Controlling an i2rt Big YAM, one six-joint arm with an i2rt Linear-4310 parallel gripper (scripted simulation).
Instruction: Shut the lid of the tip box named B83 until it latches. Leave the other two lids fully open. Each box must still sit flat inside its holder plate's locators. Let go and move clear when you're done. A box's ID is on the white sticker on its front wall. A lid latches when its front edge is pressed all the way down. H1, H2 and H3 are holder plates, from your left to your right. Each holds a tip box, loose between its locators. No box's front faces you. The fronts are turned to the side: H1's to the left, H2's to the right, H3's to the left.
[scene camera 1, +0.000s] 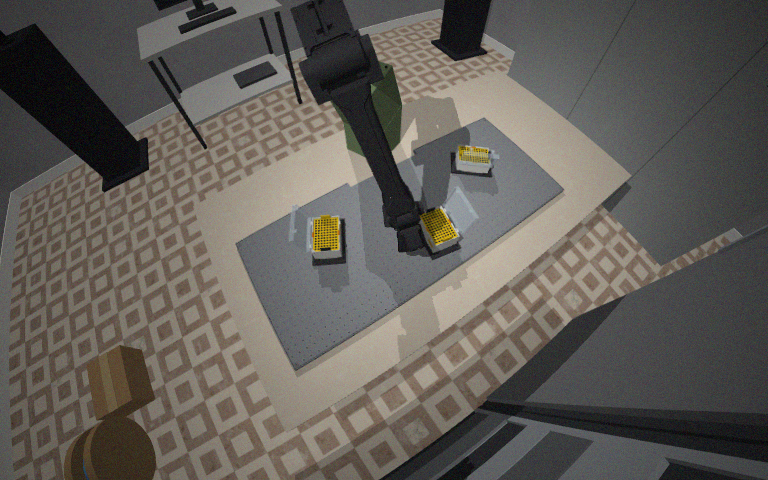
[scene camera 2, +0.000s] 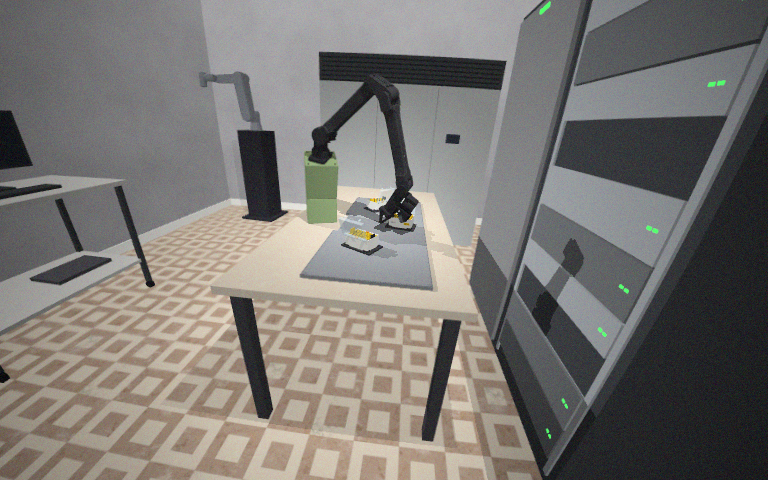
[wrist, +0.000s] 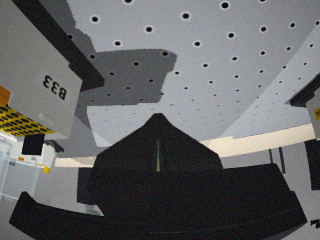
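Gripper (wrist: 157, 120) visible. Lid (scene camera 1: 461, 212). Another lid (scene camera 1: 301, 237).
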